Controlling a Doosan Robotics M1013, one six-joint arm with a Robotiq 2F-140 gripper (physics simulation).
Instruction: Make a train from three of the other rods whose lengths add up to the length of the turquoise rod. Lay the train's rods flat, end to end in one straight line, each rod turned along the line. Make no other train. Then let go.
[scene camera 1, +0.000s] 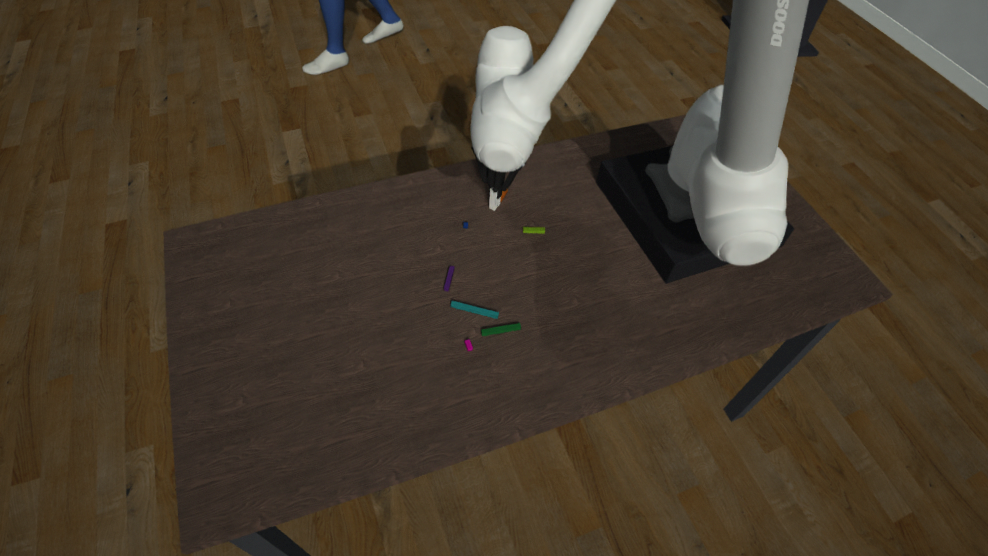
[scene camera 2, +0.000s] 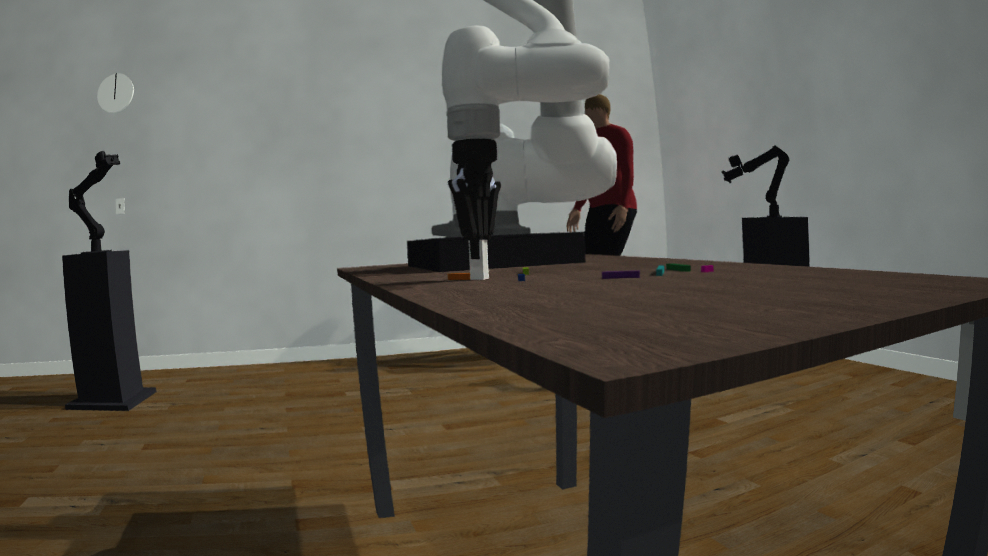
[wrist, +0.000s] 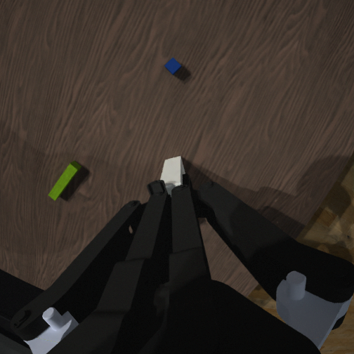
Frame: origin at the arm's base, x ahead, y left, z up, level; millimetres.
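Where they show: gripper, fingertip midpoint: (scene camera 1: 494, 206) (scene camera 2: 479, 279).
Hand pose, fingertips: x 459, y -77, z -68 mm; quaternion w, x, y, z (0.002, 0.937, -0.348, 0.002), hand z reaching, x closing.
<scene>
After its pixels a point has its place.
My gripper (scene camera 1: 494, 202) {x 459, y -77, z -68 mm} (scene camera 2: 479, 269) {x 459, y -77, z -68 mm} (wrist: 173, 172) is shut with nothing between its white pads, tips down at the table top (scene camera 1: 276, 359) {x 952, y 267, z -68 mm} near the far edge. A small orange rod (scene camera 1: 505, 194) {x 427, y -106, z -62 mm} (scene camera 2: 458, 276) {x 438, y -110, z -62 mm} lies flat right beside the fingertips; it is hidden in the wrist view. A blue cube (scene camera 1: 465, 224) {x 538, y -19, z -58 mm} (scene camera 2: 521, 276) {x 542, y -21, z -61 mm} (wrist: 173, 65) and a lime green rod (scene camera 1: 533, 230) {x 386, y 20, z -60 mm} (wrist: 64, 180) lie close by. The turquoise rod (scene camera 1: 474, 309) {x 555, y 215, z -58 mm} (scene camera 2: 660, 269) {x 600, y 193, z -58 mm} lies mid-table, with a purple rod (scene camera 1: 448, 277) {x 597, y 126, z -58 mm} (scene camera 2: 620, 274) {x 600, y 123, z -62 mm}, a dark green rod (scene camera 1: 500, 329) {x 512, y 270, z -58 mm} (scene camera 2: 677, 266) {x 517, y 263, z -61 mm} and a short magenta rod (scene camera 1: 469, 344) {x 578, y 295, z -58 mm} (scene camera 2: 706, 268) {x 586, y 288, z -62 mm} around it.
The arm's black base (scene camera 1: 642, 200) {x 133, y 17, z 2 mm} stands on the table's right end. A person (scene camera 2: 611, 179) walks behind the table. Two small camera arms on black pedestals (scene camera 2: 99, 324) (scene camera 2: 773, 238) stand on the floor. The table edge lies just behind the gripper.
</scene>
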